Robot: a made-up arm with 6 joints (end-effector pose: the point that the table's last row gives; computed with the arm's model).
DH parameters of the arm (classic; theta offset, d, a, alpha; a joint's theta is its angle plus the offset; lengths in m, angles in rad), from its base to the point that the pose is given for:
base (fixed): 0 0 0 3.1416
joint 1: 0 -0.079 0.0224 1.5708
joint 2: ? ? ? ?
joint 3: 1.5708 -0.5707 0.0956 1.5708
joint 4: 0 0.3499 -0.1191 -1.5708
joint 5: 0 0.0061 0.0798 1.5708
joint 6: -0.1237 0 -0.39 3.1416
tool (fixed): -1.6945 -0.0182 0 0
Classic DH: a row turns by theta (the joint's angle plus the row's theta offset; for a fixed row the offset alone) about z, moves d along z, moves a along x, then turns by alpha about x.
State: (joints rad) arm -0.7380 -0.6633 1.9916 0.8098 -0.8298 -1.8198
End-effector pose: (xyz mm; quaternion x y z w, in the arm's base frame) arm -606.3 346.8 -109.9 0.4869 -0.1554 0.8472 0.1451
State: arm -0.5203 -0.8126 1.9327 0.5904 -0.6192 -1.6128
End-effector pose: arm -399.7 445.6 -129.5 0.4643 -0.3335 0.7797 0.2553
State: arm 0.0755 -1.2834 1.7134 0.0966 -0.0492 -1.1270
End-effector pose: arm 115.6 488.7 -158.5 0.2922 -0.6524 0.6426 0.2758
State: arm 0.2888 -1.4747 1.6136 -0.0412 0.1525 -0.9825
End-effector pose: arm 293.9 440.0 -142.5 0.1925 -0.6849 0.6557 0.2527
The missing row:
joint 2: 1.5708 0.1192 0.0713 1.5708
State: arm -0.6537 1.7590 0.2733 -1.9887 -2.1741 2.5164
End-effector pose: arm -672.5 -150.8 358.5 0.2594 -0.0593 -0.3371 0.9031
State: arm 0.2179 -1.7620 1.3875 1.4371 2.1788 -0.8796
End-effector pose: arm 608.9 391.6 -392.7 -0.7789 0.5220 -0.0749 0.3394
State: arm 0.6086 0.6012 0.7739 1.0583 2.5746 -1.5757
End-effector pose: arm -573.1 461.6 -18.4 -0.0238 -0.8317 -0.4755 0.2858
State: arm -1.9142 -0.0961 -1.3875 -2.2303 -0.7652 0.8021
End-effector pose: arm 116.2 -118.7 -133.0 0.3489 0.3625 -0.8265 0.2525
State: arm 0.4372 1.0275 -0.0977 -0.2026 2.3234 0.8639
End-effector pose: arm -743.5 513.8 496.6 0.7135 0.4601 -0.5281 0.0210
